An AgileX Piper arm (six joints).
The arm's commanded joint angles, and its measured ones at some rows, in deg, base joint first. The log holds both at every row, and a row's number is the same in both.
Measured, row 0: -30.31 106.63 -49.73 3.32 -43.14 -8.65
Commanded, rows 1 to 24: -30.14 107.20 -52.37 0.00 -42.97 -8.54; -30.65 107.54 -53.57 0.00 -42.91 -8.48; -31.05 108.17 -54.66 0.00 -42.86 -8.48; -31.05 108.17 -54.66 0.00 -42.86 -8.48; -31.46 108.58 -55.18 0.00 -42.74 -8.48; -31.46 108.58 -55.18 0.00 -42.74 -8.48; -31.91 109.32 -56.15 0.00 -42.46 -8.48; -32.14 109.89 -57.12 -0.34 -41.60 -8.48; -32.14 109.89 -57.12 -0.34 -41.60 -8.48; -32.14 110.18 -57.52 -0.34 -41.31 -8.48; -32.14 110.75 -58.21 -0.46 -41.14 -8.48; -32.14 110.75 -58.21 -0.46 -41.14 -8.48; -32.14 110.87 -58.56 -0.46 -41.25 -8.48; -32.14 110.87 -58.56 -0.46 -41.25 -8.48; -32.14 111.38 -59.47 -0.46 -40.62 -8.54; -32.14 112.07 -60.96 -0.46 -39.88 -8.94; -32.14 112.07 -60.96 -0.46 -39.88 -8.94; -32.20 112.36 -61.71 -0.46 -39.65 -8.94; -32.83 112.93 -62.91 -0.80 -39.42 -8.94; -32.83 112.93 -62.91 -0.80 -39.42 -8.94; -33.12 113.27 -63.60 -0.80 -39.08 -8.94; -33.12 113.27 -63.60 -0.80 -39.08 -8.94; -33.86 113.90 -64.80 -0.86 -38.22 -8.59; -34.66 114.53 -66.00 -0.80 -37.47 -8.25
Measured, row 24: -35.35 113.56 -63.14 5.67 -37.82 -8.59
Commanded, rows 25 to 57: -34.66 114.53 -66.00 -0.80 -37.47 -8.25; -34.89 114.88 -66.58 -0.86 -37.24 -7.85; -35.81 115.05 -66.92 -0.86 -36.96 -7.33; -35.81 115.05 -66.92 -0.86 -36.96 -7.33; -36.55 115.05 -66.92 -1.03 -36.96 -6.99; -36.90 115.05 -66.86 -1.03 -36.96 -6.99; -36.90 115.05 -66.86 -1.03 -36.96 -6.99; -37.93 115.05 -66.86 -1.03 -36.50 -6.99; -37.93 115.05 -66.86 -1.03 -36.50 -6.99; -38.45 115.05 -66.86 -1.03 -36.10 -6.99; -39.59 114.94 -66.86 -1.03 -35.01 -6.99; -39.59 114.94 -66.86 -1.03 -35.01 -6.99; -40.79 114.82 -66.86 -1.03 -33.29 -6.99; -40.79 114.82 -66.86 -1.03 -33.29 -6.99; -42.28 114.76 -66.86 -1.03 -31.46 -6.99; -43.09 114.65 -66.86 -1.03 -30.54 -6.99; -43.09 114.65 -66.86 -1.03 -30.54 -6.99; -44.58 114.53 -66.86 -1.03 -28.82 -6.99; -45.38 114.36 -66.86 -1.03 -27.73 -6.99; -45.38 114.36 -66.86 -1.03 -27.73 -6.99; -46.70 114.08 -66.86 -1.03 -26.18 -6.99; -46.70 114.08 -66.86 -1.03 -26.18 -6.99; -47.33 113.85 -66.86 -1.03 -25.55 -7.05; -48.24 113.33 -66.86 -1.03 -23.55 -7.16; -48.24 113.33 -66.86 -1.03 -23.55 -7.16; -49.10 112.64 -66.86 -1.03 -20.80 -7.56; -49.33 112.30 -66.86 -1.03 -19.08 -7.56; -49.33 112.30 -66.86 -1.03 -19.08 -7.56; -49.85 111.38 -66.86 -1.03 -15.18 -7.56; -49.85 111.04 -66.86 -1.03 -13.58 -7.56; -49.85 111.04 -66.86 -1.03 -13.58 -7.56; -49.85 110.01 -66.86 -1.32 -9.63 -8.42; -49.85 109.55 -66.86 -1.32 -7.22 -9.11
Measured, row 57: -49.50 111.33 -66.29 -0.63 -13.35 -7.45
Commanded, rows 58 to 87: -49.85 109.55 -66.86 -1.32 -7.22 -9.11; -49.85 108.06 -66.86 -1.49 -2.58 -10.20; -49.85 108.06 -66.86 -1.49 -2.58 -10.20; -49.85 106.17 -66.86 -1.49 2.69 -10.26; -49.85 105.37 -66.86 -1.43 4.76 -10.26; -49.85 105.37 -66.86 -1.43 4.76 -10.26; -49.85 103.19 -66.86 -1.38 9.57 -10.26; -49.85 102.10 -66.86 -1.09 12.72 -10.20; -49.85 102.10 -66.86 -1.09 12.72 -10.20; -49.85 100.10 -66.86 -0.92 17.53 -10.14; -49.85 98.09 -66.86 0.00 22.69 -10.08; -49.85 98.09 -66.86 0.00 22.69 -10.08; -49.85 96.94 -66.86 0.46 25.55 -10.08; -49.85 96.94 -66.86 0.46 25.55 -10.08; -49.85 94.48 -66.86 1.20 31.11 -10.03; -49.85 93.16 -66.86 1.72 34.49 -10.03; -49.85 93.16 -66.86 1.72 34.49 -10.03; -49.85 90.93 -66.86 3.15 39.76 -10.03; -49.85 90.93 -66.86 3.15 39.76 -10.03; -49.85 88.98 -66.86 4.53 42.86 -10.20; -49.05 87.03 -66.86 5.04 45.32 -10.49; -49.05 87.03 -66.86 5.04 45.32 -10.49; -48.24 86.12 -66.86 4.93 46.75 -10.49; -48.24 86.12 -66.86 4.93 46.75 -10.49; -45.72 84.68 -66.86 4.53 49.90 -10.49; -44.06 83.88 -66.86 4.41 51.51 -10.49; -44.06 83.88 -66.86 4.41 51.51 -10.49; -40.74 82.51 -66.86 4.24 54.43 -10.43; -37.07 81.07 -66.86 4.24 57.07 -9.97; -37.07 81.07 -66.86 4.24 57.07 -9.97
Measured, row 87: -40.97 83.02 -66.58 4.30 52.77 -10.08
